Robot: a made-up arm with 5 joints.
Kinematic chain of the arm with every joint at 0, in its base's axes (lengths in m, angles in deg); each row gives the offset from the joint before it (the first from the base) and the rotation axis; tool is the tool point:
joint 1: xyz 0 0 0.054 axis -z
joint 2: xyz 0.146 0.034 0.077 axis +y
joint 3: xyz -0.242 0 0.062 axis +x
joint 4: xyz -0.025 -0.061 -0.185 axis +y
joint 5: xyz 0.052 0 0.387 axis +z
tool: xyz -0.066 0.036 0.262
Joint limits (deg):
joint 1: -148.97..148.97
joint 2: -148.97..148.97
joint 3: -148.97..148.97
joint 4: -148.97..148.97
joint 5: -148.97..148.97
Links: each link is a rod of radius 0.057 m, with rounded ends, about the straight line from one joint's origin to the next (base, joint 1, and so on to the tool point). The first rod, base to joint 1, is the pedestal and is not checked.
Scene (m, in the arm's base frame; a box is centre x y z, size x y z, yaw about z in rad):
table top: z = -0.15
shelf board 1: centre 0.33 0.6 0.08 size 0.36 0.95 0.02 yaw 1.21
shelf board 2: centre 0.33 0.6 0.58 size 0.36 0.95 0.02 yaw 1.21
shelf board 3: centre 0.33 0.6 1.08 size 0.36 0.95 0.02 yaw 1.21
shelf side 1: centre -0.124 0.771 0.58 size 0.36 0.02 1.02 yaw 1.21
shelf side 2: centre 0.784 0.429 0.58 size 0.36 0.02 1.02 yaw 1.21
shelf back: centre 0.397 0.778 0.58 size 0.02 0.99 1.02 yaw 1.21
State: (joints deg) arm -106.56 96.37 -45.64 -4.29 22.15
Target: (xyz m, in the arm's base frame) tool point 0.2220 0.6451 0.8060
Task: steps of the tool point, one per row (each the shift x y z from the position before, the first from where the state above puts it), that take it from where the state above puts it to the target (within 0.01 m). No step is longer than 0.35 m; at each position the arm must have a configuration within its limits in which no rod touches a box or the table.
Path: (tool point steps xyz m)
1: 0.0774 0.0248 0.1813
2: 0.1097 -0.0281 0.1661
3: 0.1243 -0.0848 0.1359
4: 0.1201 -0.1373 0.0925
5: 0.0984 -0.1773 0.0397
6: 0.0636 -0.1990 -0.0182
7: 0.0216 -0.1983 -0.0757
8: -0.1470 -0.0090 0.0068
9: -0.1559 0.0703 0.0097
10: -0.1190 0.1552 0.0071
11: -0.0355 0.2184 -0.0032
12: 0.0776 0.2353 -0.0224
13: 0.1931 0.1936 -0.0500
14: 0.2783 0.0969 -0.0839

